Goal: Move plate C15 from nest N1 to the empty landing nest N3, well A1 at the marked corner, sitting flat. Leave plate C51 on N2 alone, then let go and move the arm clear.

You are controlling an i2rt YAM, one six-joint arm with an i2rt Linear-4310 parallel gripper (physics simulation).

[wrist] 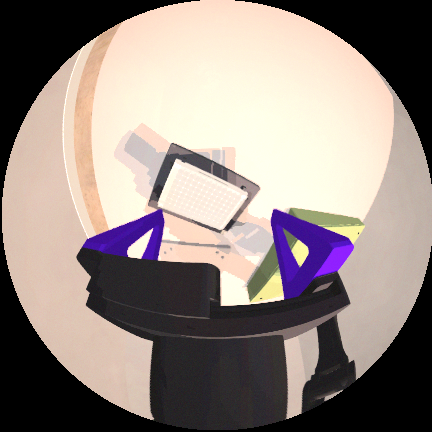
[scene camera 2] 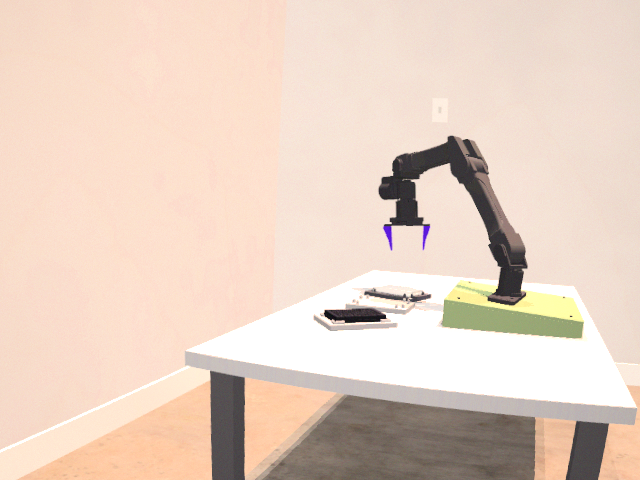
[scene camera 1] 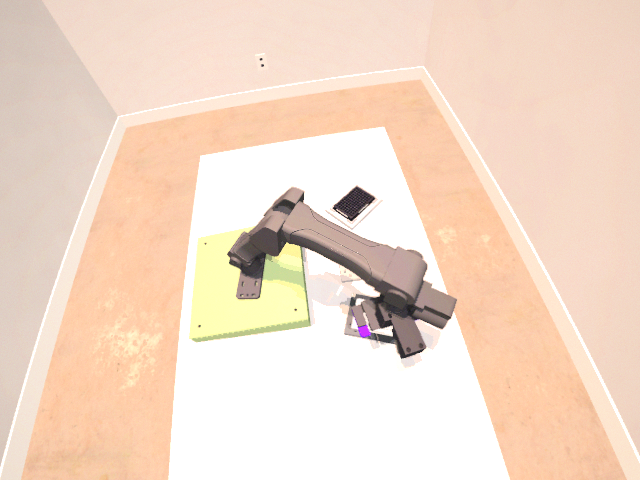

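My gripper (scene camera 2: 407, 249) (wrist: 217, 214) is open and empty, high above a white plate (scene camera 2: 400, 290) (wrist: 200, 197). This plate lies in a dark grey nest (scene camera 1: 349, 324) (scene camera 2: 426, 296) (wrist: 252, 192), angled to the finger line in the wrist view. The arm hides most of it in scene camera 1. The pale middle nest (scene camera 1: 347, 273) (scene camera 2: 379, 304) (wrist: 195, 252) holds no plate and is partly hidden in the wrist view. A black plate (scene camera 1: 354, 202) (scene camera 2: 355, 314) sits in a white nest (scene camera 1: 352, 223) (scene camera 2: 361, 326). Plate and nest labels and corner marks are not readable.
The arm stands on a yellow-green base block (scene camera 1: 227, 289) (scene camera 2: 480, 319) (wrist: 345, 230) beside the nests. The white table (scene camera 1: 289, 403) (scene camera 2: 465, 366) carries everything; its edge runs beyond the nests. The arm's shadow falls across the middle and dark nests.
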